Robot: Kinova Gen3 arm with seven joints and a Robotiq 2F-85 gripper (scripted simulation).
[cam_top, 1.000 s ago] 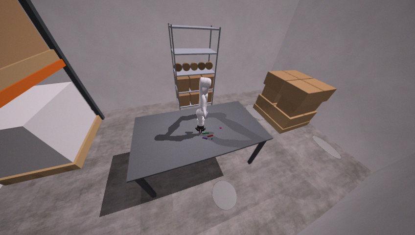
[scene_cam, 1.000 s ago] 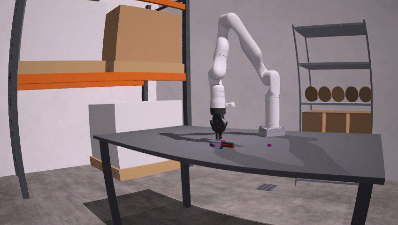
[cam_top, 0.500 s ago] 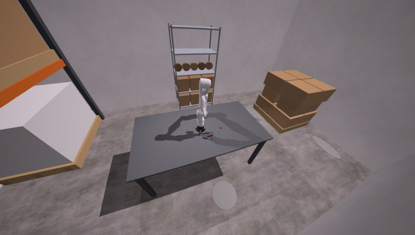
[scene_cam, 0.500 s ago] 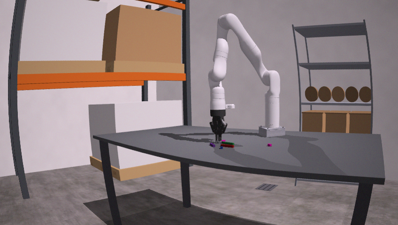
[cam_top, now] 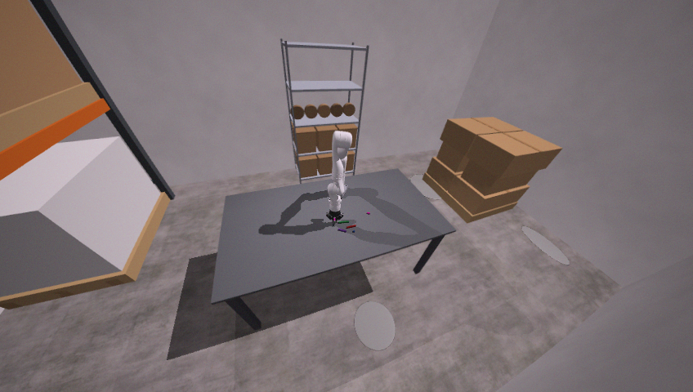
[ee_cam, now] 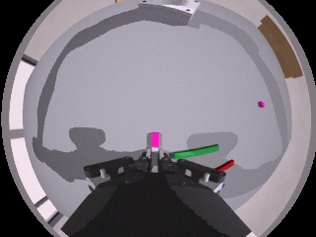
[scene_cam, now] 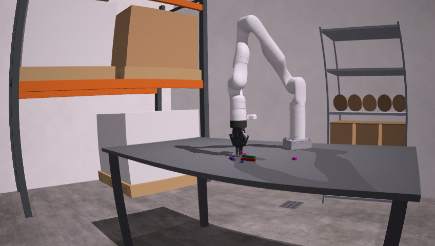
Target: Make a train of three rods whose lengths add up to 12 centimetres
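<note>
The grey rod lies 20 mm below my hand. From my hand the other things lie so: red rod: 90 mm ahead, 100 mm to the left, 20 mm below; then purple rod: 90 mm ahead, 20 mm to the left, 20 mm below; then green rod: 30 mm ahead, 60 mm to the left, 20 mm below.
</note>
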